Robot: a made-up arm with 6 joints.
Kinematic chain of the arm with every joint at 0, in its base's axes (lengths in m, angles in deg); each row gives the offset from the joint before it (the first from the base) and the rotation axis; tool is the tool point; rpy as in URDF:
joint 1: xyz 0 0 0.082 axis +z
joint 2: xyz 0 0 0 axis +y
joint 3: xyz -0.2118 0 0.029 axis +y
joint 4: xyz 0.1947 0 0.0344 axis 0.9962 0 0.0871
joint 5: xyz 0 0 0 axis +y
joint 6: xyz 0.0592 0 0.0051 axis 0.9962 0 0.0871
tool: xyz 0 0 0 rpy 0 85 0
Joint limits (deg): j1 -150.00..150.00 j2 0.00..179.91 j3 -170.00..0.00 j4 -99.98..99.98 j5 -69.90..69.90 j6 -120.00..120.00
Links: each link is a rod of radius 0.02 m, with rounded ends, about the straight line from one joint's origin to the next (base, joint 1, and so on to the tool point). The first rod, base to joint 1, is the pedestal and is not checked.
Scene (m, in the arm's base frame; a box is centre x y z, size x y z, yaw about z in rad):
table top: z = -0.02
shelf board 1: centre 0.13 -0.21 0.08 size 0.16 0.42 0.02 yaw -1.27
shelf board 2: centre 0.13 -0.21 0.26 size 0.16 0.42 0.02 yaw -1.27
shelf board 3: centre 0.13 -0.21 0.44 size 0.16 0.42 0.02 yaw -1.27
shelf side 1: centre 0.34 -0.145 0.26 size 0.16 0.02 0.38 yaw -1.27
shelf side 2: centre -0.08 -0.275 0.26 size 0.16 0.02 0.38 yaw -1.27
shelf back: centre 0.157 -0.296 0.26 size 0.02 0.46 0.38 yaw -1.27
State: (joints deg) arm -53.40 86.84 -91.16 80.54 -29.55 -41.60
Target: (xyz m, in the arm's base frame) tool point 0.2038 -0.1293 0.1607
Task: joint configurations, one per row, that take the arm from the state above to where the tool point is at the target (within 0.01 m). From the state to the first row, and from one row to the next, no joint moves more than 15 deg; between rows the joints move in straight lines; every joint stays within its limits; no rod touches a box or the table.
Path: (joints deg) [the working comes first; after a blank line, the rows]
Joints at the target: -26.60 89.32 -47.88 84.66 -24.37 -41.60
Straight joint move there: touches shelf board 2.

1: -41.02 81.40 -86.24 81.29 -31.17 -33.39
2: -28.63 75.97 -81.32 82.05 -32.79 -25.17
3: -16.25 70.53 -76.40 82.80 -34.41 -16.96
4: -3.86 65.09 -71.48 83.55 -36.02 -8.74
5: -4.74 67.46 -58.20 84.36 -30.60 -19.70
6: -5.61 69.83 -44.93 85.16 -25.17 -30.65
7: -6.48 72.21 -31.66 85.97 -19.74 -41.60
8: -16.54 80.76 -39.77 85.31 -22.06 -41.60
9: -26.60 89.32 -47.88 84.66 -24.37 -41.60

